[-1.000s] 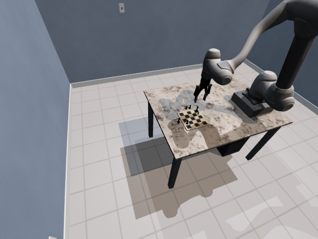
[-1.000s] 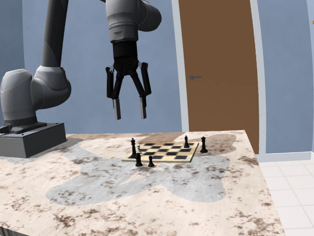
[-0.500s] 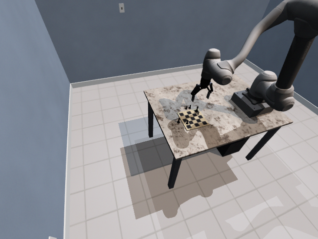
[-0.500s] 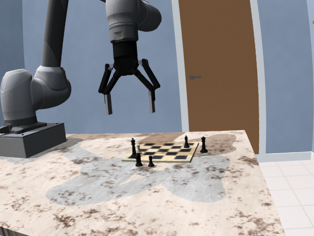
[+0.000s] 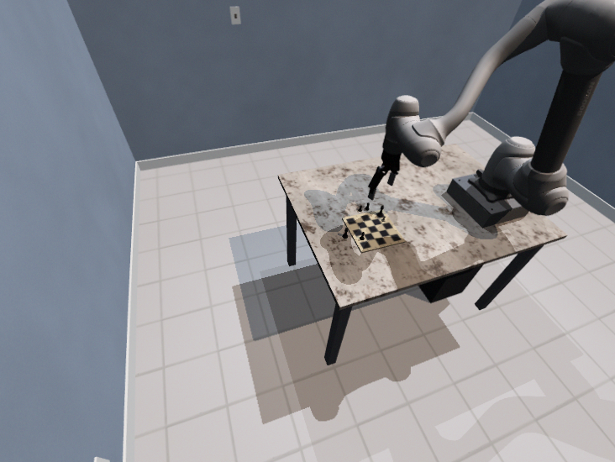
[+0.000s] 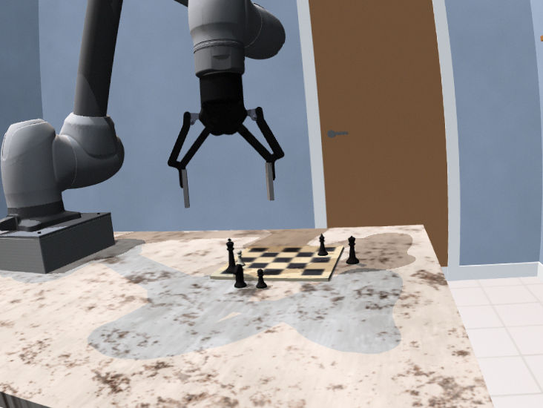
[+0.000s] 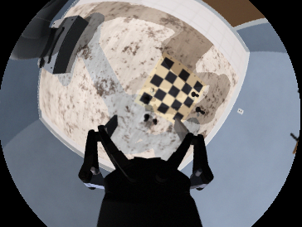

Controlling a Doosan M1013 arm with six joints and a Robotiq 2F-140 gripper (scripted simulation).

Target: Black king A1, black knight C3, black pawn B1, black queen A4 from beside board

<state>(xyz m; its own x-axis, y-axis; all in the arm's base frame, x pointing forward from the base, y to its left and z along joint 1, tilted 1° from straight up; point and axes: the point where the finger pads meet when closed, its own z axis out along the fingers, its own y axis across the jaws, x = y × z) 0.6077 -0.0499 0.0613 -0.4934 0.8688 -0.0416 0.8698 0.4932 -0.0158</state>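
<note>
Right now my hand is 130 mm above the black pawn, 60 mm short of it and 40 mm to the left of it. Round my hand: black king 110 mm below, 20 mm to the left, 20 mm behind; small chessboard 140 mm below, 100 mm to the left, 50 mm ahead; white pawn 130 mm below, 60 mm to the left, 20 mm behind.
</note>
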